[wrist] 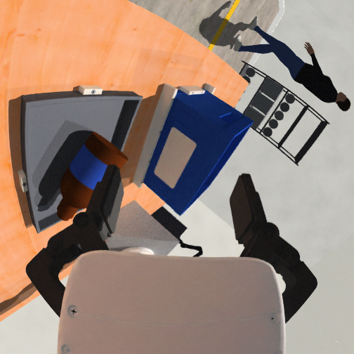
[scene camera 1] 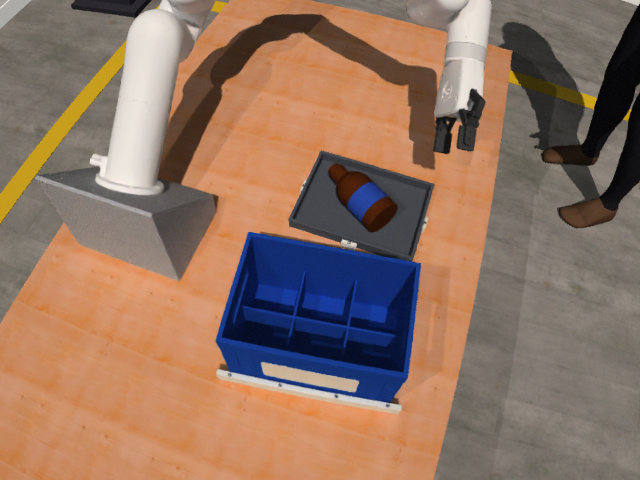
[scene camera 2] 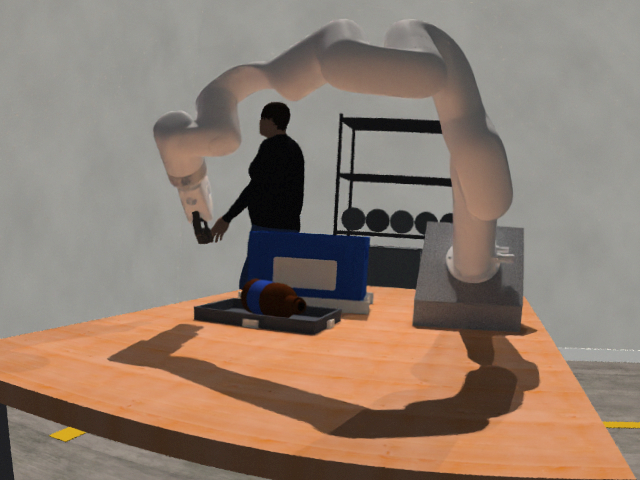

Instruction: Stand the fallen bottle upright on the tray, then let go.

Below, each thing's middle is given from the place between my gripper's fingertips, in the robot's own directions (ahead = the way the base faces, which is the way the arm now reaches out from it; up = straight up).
Labels:
Now: hand 150 mm past the brown bottle (scene camera 2: 262, 297), 40 mm to the left of it and 150 mm above it. The rest, counted from my hand: strip (scene camera 1: 247, 380) 130 mm behind, 440 mm to the right, 170 mm below.

